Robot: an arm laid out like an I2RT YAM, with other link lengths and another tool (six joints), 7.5 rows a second.
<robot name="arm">
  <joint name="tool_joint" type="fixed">
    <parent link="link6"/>
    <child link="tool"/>
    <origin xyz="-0.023 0.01 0.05" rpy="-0.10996 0 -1.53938"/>
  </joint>
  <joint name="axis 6" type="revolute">
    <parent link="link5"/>
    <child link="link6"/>
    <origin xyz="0.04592 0 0.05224" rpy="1.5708 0 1.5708"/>
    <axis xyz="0 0 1"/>
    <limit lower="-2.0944" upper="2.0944"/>
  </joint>
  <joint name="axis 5" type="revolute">
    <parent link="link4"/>
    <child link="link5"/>
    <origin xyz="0.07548 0.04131 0.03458" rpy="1.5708 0 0"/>
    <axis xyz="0 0 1"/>
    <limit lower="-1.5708" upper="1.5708"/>
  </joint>
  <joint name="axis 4" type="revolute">
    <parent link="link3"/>
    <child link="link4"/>
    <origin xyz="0.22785 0.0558 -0.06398" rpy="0 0 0"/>
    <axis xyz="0 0 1"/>
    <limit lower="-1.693" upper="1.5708"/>
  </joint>
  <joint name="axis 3" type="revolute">
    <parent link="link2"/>
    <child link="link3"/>
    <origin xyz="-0.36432 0 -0.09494" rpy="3.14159 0 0"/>
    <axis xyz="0 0 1"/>
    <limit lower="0" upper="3.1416"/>
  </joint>
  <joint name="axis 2" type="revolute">
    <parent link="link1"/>
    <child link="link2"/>
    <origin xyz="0.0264 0.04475 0.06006" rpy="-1.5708 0 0"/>
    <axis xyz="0 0 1"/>
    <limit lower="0" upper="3.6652"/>
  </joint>
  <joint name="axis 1" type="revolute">
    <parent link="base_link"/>
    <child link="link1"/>
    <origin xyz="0 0 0.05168" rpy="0 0 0"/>
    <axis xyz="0 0 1"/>
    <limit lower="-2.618" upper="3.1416"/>
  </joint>
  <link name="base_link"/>
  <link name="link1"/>
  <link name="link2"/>
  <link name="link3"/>
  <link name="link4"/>
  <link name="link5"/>
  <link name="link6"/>
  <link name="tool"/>
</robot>
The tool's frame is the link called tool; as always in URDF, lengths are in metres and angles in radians.
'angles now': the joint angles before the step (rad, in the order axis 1, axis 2, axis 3, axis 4, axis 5, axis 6). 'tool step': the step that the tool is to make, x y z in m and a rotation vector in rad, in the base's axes. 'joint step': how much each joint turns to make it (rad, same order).
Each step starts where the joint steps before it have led.
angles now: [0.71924 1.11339 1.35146 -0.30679 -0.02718 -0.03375]
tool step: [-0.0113 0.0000 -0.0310 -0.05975 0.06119 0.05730]
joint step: [0.01561 -0.02910 -0.08500 -0.02995 -0.04099 -0.00860]
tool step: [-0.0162 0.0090 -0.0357 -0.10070 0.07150 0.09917]
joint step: [0.06721 -0.00771 -0.07250 -0.05895 -0.02641 -0.02913]
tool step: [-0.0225 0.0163 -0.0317 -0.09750 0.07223 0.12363]
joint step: [0.12185 0.01079 -0.05615 -0.05483 0.00101 -0.00870]
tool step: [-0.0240 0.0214 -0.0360 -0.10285 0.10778 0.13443]
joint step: [0.12758 0.04405 -0.06165 -0.03663 -0.02143 0.02659]
